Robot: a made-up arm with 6 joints.
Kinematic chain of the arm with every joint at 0, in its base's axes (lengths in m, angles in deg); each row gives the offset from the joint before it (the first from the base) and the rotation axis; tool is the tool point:
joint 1: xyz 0 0 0.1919 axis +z
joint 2: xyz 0 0 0 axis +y
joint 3: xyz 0 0 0.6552 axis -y
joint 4: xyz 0 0 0 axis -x
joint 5: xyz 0.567 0 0 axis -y
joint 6: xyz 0 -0.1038 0 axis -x
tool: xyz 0 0 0
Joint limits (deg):
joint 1: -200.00..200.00
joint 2: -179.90..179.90
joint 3: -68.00..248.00
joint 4: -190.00..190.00
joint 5: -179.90..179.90
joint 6: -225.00..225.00
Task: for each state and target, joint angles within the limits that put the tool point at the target. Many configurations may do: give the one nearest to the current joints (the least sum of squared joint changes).
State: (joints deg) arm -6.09 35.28 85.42 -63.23 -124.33 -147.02
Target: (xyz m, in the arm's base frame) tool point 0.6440 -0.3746 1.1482
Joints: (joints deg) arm -26.31 28.62 79.30 -60.96 -124.33 -147.02
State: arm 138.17 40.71 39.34 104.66 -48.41 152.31
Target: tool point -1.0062 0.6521 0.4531
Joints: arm 146.00 73.25 70.32 102.30 -48.41 152.31
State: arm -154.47 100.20 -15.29 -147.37 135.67 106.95
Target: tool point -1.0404 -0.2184 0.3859
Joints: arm -173.23 53.33 37.43 -155.18 135.67 106.95
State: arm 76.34 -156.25 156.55 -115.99 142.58 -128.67
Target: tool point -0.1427 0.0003 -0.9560
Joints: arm 32.69 -155.63 136.59 -138.15 142.58 -128.67
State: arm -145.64 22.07 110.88 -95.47 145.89 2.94
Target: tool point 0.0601 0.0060 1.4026
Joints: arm -149.73 6.88 120.34 -104.00 145.89 2.94
